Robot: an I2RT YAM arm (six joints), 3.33 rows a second.
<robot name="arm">
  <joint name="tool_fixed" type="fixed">
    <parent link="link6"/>
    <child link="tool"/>
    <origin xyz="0 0 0" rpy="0 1.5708 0"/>
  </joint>
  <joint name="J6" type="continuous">
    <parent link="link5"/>
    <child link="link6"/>
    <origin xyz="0.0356 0 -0.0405" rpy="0 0 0"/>
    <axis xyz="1 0 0"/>
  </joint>
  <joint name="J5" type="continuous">
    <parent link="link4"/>
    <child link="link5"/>
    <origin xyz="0.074 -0.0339 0.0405" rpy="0 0 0"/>
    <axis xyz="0 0 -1"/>
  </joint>
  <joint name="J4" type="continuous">
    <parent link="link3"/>
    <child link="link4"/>
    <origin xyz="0.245 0.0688 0.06" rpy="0 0 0"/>
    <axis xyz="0 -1 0"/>
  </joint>
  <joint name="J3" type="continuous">
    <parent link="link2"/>
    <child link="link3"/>
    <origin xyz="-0.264 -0.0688 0" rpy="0 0 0"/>
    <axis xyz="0 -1 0"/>
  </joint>
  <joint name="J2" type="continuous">
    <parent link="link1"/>
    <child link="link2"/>
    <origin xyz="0.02 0.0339 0.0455" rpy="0 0 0"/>
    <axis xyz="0 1 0"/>
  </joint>
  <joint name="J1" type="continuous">
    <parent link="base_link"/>
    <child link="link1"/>
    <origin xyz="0 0 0.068" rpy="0 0 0"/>
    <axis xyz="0 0 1"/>
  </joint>
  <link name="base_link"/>
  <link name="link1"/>
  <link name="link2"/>
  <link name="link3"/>
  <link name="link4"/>
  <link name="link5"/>
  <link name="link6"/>
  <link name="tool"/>
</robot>
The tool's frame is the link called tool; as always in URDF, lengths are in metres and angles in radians. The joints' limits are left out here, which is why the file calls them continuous.
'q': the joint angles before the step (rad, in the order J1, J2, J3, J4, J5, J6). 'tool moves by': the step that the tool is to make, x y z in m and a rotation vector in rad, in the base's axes. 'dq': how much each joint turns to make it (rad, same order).
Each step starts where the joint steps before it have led.
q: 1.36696 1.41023 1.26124 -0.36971 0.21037 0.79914
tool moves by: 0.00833 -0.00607 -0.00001 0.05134 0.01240 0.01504
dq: -0.03547 -0.02668 -0.03951 0.06084 -0.05554 -0.00345
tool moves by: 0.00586 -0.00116 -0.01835 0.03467 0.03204 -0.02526
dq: -0.02008 -0.00532 -0.08476 0.09948 -0.01296 0.03820
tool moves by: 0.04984 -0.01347 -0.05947 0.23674 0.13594 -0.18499
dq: -0.16607 0.04024 -0.26989 0.46503 -0.05710 0.20126
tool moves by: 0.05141 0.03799 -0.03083 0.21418 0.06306 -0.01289
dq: -0.09184 0.28494 0.07431 0.36928 -0.10974 0.13288
